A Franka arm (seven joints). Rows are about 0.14 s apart.
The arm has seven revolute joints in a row. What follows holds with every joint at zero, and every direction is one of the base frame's.
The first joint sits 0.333 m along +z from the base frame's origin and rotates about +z.
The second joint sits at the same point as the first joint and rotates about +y.
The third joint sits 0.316 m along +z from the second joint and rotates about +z.
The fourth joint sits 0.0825 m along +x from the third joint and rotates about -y.
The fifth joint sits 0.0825 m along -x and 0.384 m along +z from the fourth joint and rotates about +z.
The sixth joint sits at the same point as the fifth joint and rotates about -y.
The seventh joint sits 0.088 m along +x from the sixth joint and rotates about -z.
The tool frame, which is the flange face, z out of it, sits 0.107 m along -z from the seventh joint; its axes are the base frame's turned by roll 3.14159, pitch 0 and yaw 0 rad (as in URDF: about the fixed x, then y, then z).
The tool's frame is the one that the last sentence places.
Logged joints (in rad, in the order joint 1, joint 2, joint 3, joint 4, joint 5, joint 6, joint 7), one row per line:
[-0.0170, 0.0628, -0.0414, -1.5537, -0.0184, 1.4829, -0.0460]
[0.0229, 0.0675, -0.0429, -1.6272, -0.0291, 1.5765, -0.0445]
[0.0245, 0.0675, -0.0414, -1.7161, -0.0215, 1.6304, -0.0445]
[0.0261, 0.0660, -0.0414, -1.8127, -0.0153, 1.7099, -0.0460]
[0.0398, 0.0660, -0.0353, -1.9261, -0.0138, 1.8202, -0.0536]
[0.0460, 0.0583, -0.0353, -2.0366, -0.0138, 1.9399, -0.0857]
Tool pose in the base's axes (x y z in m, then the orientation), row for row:
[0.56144, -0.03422, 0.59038, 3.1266, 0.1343, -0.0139]
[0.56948, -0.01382, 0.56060, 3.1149, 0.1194, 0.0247]
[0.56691, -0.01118, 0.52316, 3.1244, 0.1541, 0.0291]
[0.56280, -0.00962, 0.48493, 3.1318, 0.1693, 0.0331]
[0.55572, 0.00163, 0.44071, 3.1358, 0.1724, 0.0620]
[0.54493, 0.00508, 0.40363, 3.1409, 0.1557, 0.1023]
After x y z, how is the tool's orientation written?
As angles about the fixed x, y, z axes (roll, pitch, yaw), in radians.
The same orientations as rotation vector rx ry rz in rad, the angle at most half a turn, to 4 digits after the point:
[3.1204, -0.0201, -0.2100]
[3.1077, 0.0409, -0.1852]
[3.1126, 0.0474, -0.2399]
[3.1174, 0.0529, -0.2643]
[3.1174, 0.0975, -0.2691]
[3.1194, 0.1598, -0.2433]

